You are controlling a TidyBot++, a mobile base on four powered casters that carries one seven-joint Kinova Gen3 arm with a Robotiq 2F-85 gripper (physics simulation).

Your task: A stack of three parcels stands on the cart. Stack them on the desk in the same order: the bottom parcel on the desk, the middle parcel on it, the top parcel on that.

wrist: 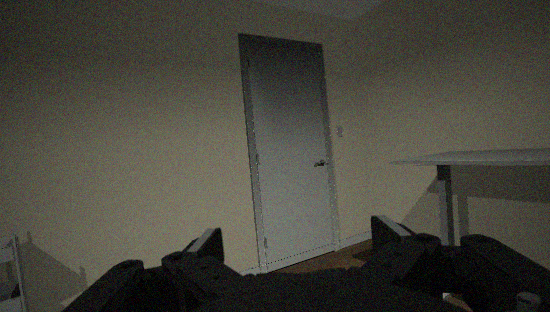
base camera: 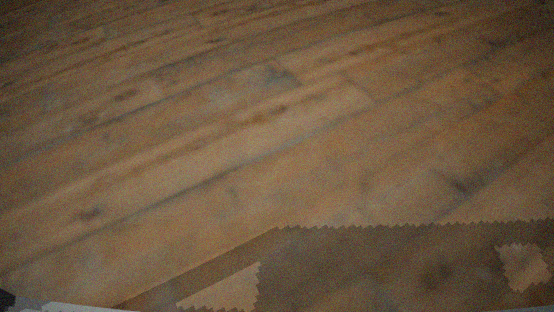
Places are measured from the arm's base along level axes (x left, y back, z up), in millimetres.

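Pixels of known places: gripper, fingertip midpoint: (wrist: pixel 296 238).
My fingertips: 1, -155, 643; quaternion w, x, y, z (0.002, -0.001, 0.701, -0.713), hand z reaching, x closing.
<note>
Behind a point stands the place of what it marks, as x, y, z.
My gripper (wrist: pixel 296 238) @[1, -155, 643] is open and empty, with its two dark fingers wide apart at the bottom of the wrist view. A table with a thin pale top (wrist: pixel 490 156) @[-1083, -1453, 554] and a grey leg stands at the right of the wrist view; I cannot tell whether it is the desk. A pale upright frame (wrist: pixel 20 282) @[1390, -1189, 146] is cut off at the lower left edge of the wrist view; I cannot tell whether it is part of the cart. The three parcels do not show in either view.
A closed grey door (wrist: pixel 292 150) @[-40, -2511, 670] with a handle stands in the beige wall (wrist: pixel 150 125) @[991, -1915, 952] ahead. The base camera view shows the wooden floor (base camera: pixel 250 175) @[59, -363, -396] with a dark shadow across its lower right. A pale edge (base camera: pixel 75 306) @[247, -175, -396] shows at its lower left.
</note>
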